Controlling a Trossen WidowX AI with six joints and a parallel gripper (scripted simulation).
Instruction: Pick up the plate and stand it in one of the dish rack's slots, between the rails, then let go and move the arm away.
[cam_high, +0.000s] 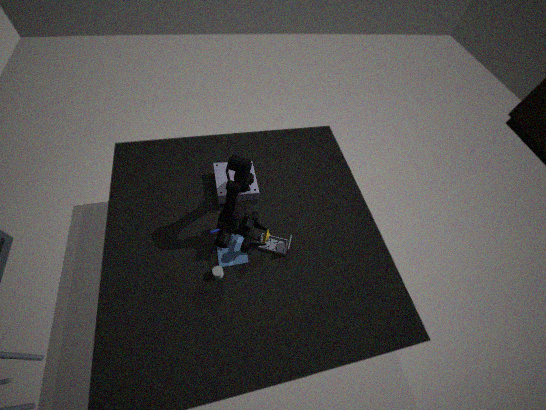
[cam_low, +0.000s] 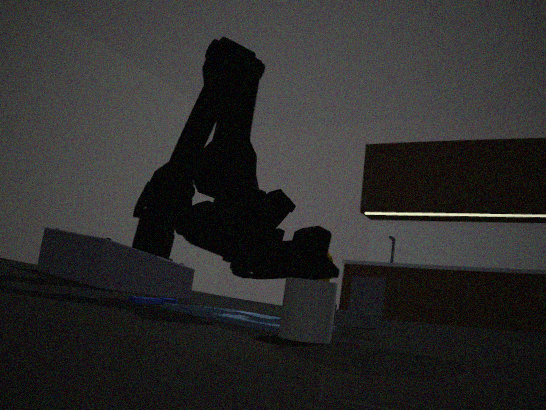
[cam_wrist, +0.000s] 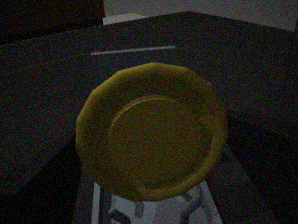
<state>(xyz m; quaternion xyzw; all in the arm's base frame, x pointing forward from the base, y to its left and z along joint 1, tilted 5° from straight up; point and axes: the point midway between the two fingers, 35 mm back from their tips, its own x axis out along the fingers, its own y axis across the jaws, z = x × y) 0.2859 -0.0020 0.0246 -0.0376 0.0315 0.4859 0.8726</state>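
Now: the grey dish rack 50 mm below my gripper tip, 30 mm to the left of it and 20 mm ahead of it. The rest, counted from my gripper tip: blue spoon: 190 mm to the right, 130 mm behind, 70 mm below; then light blue square mat: 160 mm to the right, 70 mm below, 20 mm behind; then yellow plate: 10 mm to the right.
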